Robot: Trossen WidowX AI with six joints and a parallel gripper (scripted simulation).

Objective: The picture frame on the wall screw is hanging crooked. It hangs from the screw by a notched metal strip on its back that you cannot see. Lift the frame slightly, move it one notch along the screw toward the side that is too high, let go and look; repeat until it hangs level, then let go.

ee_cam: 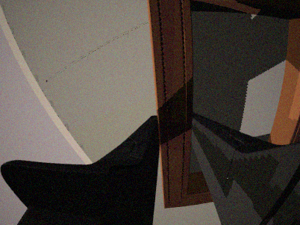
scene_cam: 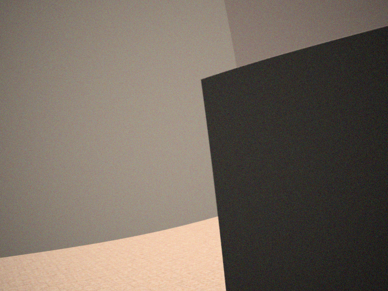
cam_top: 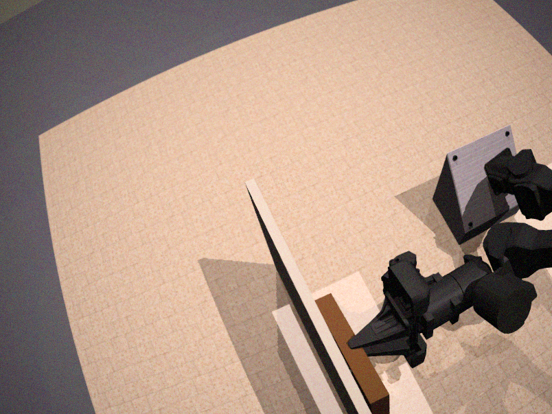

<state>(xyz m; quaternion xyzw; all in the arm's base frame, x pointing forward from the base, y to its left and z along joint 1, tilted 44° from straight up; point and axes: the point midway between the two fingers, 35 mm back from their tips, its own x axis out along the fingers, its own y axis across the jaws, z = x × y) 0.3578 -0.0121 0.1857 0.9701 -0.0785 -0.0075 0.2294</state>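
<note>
The brown wooden picture frame lies 50 mm below my gripper tip, 20 mm to the left of it and 10 mm ahead of it. Round my gripper tip: wall panel: 50 mm below, 20 mm ahead, 10 mm to the left.
</note>
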